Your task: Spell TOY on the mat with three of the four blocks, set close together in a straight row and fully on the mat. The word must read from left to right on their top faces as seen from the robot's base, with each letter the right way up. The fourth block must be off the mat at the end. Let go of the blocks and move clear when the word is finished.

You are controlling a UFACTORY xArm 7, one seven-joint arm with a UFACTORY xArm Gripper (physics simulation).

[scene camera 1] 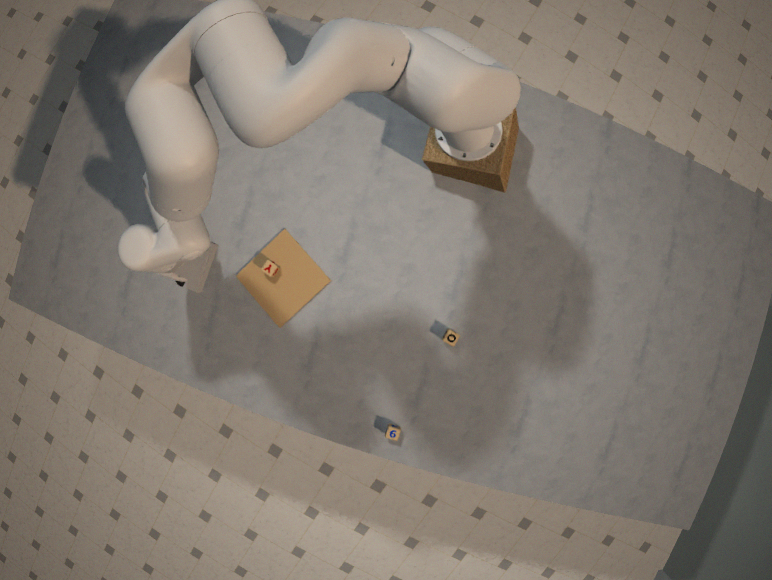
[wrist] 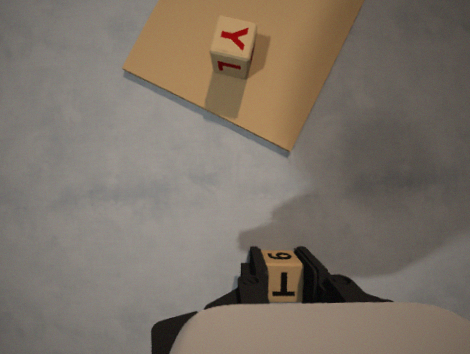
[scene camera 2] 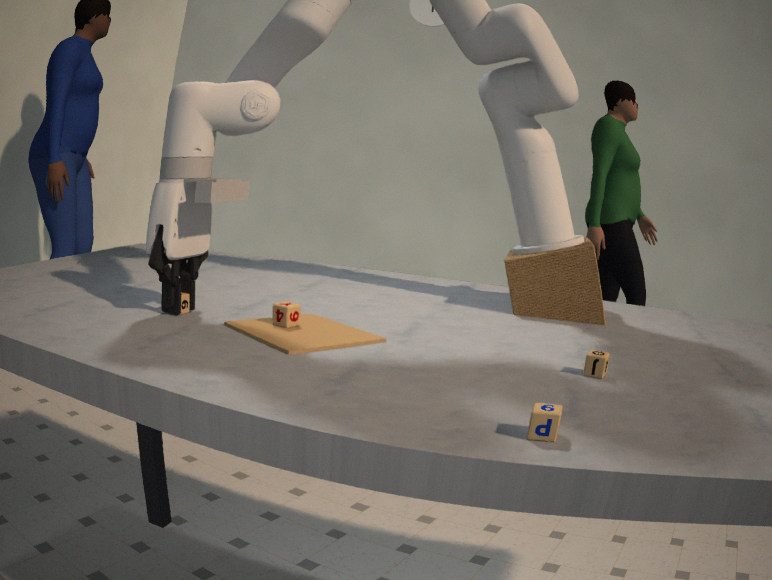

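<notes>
My gripper (scene camera 2: pixel 179 300) (wrist: pixel 276 266) is shut on the T block (wrist: pixel 284 287) (scene camera 2: pixel 185 303), low at the table, left of the mat in the scene camera 2 view. Its T faces up. The arm hides this block in the scene camera 1 view. The Y block (scene camera 1: pixel 270 268) (scene camera 2: pixel 286 314) (wrist: pixel 235 37), with a red Y on top, stands on the mat (scene camera 1: pixel 299 286) (scene camera 2: pixel 337 335) (wrist: pixel 165 45), near one edge. The O block (scene camera 1: pixel 450 337) (scene camera 2: pixel 596 364), with a black O on top, stands on the table. The fourth block (scene camera 1: pixel 392 432) (scene camera 2: pixel 544 422), with a blue character on top, stands off the mat near the table edge.
The arm's wooden base block (scene camera 1: pixel 464 171) (scene camera 2: pixel 554 283) stands on the table (scene camera 1: pixel 386 249) (scene camera 2: pixel 436 405) at the back right of the scene camera 2 view. Two people, one in blue (scene camera 2: pixel 74 93) and one in green (scene camera 2: pixel 614 162), stand behind the table.
</notes>
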